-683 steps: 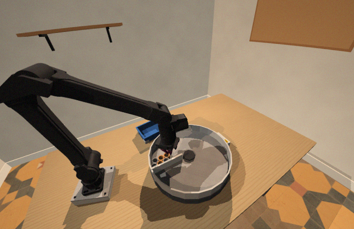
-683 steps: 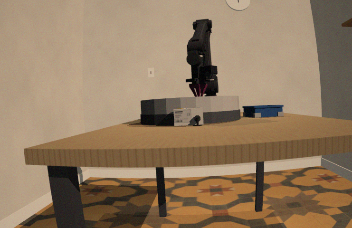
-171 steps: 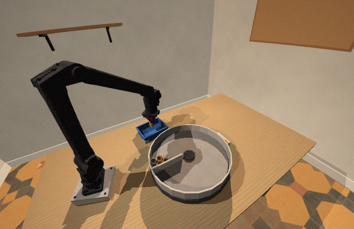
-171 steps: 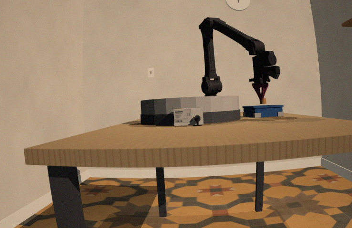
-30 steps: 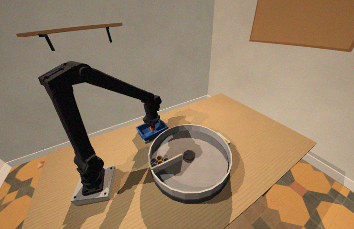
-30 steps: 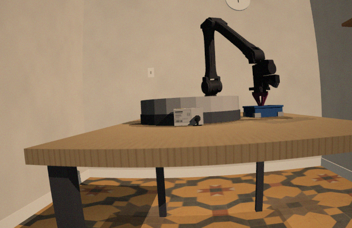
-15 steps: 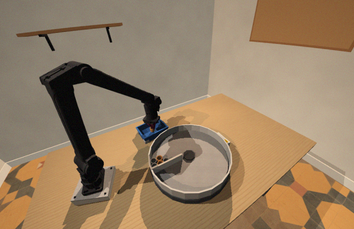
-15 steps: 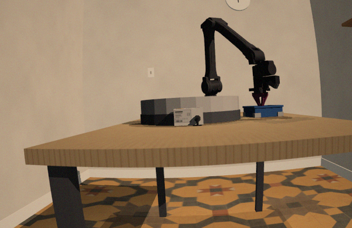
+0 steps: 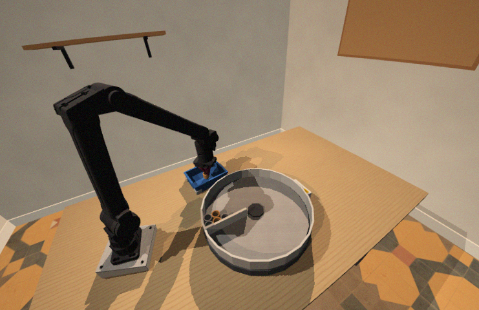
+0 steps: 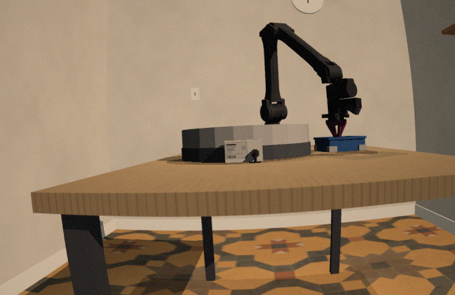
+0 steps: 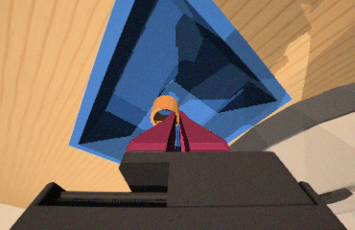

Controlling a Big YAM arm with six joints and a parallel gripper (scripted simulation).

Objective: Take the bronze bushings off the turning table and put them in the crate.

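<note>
The blue crate is 10 mm behind my hand, 10 mm to the left of it and 20 mm below it. Round my hand: grey turning table (130 mm ahead, 320 mm to the right, 10 mm above).
</note>
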